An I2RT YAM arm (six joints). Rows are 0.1 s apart.
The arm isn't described. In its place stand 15 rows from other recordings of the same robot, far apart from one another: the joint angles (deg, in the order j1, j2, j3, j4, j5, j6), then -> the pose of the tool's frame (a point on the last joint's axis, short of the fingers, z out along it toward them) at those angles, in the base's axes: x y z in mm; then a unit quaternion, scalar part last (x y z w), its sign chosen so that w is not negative.
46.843, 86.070, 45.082, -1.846, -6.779, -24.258 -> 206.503, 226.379, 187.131, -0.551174, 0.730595, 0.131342, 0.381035
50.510, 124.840, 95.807, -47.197, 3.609, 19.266 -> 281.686, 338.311, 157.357, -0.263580, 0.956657, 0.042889, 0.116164
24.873, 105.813, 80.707, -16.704, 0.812, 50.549 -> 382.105, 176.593, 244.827, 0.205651, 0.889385, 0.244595, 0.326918
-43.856, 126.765, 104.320, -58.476, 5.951, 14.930 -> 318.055, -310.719, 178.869, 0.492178, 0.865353, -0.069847, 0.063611
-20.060, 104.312, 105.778, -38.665, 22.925, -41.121 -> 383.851, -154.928, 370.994, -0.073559, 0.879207, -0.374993, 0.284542
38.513, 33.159, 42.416, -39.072, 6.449, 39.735 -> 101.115, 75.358, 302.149, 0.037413, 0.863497, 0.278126, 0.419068
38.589, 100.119, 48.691, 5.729, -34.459, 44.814 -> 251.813, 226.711, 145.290, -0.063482, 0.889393, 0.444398, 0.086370
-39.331, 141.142, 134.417, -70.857, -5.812, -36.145 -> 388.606, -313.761, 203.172, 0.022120, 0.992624, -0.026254, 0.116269
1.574, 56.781, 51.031, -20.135, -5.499, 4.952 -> 223.426, 9.552, 321.735, -0.000498, 0.846923, 0.070765, 0.526985
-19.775, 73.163, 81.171, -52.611, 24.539, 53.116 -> 233.575, -99.689, 385.029, 0.601495, 0.676452, -0.079643, 0.417460
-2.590, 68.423, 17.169, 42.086, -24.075, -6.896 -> 228.612, 4.196, 188.503, -0.163089, 0.739011, 0.105809, 0.645034
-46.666, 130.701, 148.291, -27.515, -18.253, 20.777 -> 360.681, -366.042, 426.298, 0.334793, 0.685388, -0.023924, 0.646208
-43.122, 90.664, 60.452, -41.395, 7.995, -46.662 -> 215.181, -208.302, 202.378, -0.019280, 0.984619, -0.161275, 0.064379
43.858, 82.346, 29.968, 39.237, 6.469, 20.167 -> 210.753, 196.953, 192.857, -0.126227, 0.772669, 0.291483, 0.549624
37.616, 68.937, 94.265, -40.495, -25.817, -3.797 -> 167.379, 148.547, 491.160, -0.400699, 0.676166, 0.342020, 0.515036
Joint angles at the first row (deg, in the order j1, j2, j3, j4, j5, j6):
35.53, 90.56, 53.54, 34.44, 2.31, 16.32
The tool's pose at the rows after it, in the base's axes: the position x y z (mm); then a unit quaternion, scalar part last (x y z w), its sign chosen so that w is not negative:
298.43, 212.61, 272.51, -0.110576, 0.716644, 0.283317, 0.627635
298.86, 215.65, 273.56, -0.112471, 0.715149, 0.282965, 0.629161
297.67, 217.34, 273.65, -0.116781, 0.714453, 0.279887, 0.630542
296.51, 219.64, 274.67, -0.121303, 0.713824, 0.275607, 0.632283
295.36, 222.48, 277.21, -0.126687, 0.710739, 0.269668, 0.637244
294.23, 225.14, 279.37, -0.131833, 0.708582, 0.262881, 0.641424
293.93, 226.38, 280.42, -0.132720, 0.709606, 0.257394, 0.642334
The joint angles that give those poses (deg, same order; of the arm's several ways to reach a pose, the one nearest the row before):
35.72, 91.11, 54.17, 33.98, 2.66, 15.66
36.10, 91.50, 54.74, 34.00, 2.94, 15.42
36.45, 91.50, 54.76, 33.98, 3.22, 14.81
36.88, 91.50, 55.02, 33.69, 3.68, 14.09
37.41, 91.50, 55.48, 33.58, 4.36, 13.02
37.91, 91.50, 55.92, 33.34, 5.08, 11.94
38.15, 91.50, 56.27, 32.80, 5.71, 11.49

